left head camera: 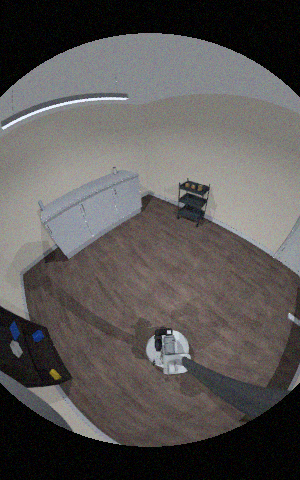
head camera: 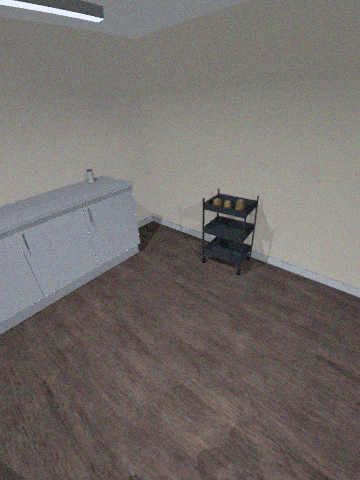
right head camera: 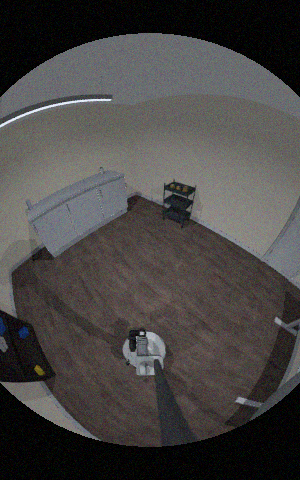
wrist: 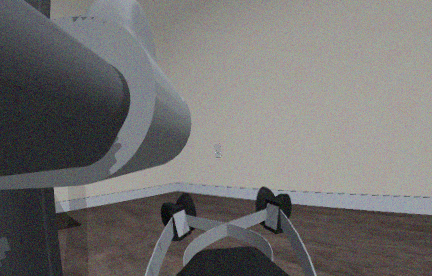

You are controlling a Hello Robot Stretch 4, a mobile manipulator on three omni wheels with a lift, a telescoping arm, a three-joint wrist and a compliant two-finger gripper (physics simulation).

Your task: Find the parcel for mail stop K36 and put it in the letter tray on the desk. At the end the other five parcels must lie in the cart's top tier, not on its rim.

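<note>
A dark three-tier cart stands against the wall, far off. Several small orange-brown parcels sit in its top tier; their labels are too small to read, and I cannot tell which is for K36. My gripper is open and empty in the wrist view, above the floor and far from the cart. The desk's white legs show at the right edge of the side head views; the letter tray does not show.
A white cabinet stands left of the cart, with a small can on top. A dark shelf with blue, yellow and grey bins is at the lower left. My round base stands on wooden floor.
</note>
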